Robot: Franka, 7 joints.
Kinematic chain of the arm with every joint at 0, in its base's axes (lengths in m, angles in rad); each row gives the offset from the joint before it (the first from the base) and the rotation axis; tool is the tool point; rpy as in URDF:
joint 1: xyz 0 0 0.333 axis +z
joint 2: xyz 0 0 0 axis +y
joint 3: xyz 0 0 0.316 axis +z
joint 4: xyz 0.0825 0 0 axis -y
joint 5: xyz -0.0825 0 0.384 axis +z
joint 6: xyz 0 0 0 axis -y
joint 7: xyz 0.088 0 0 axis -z
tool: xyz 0 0 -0.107 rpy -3.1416 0 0
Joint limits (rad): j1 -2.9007..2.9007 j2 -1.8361..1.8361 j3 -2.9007..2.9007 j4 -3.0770..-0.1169 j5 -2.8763..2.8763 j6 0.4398..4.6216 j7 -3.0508..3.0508
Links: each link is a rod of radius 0.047 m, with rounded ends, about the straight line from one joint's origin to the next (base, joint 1, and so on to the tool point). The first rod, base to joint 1, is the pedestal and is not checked.
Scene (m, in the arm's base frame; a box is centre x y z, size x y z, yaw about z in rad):
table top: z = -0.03
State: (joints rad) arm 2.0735 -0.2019 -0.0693 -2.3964 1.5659 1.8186 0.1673
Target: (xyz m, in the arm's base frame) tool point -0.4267 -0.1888 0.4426
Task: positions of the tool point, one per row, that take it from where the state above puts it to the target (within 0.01 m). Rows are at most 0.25 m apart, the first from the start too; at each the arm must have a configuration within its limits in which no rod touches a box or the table.
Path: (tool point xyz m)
1: -0.4115 0.2276 0.4469
2: -0.4670 0.0205 0.4490
3: -0.4267 -0.1888 0.4426

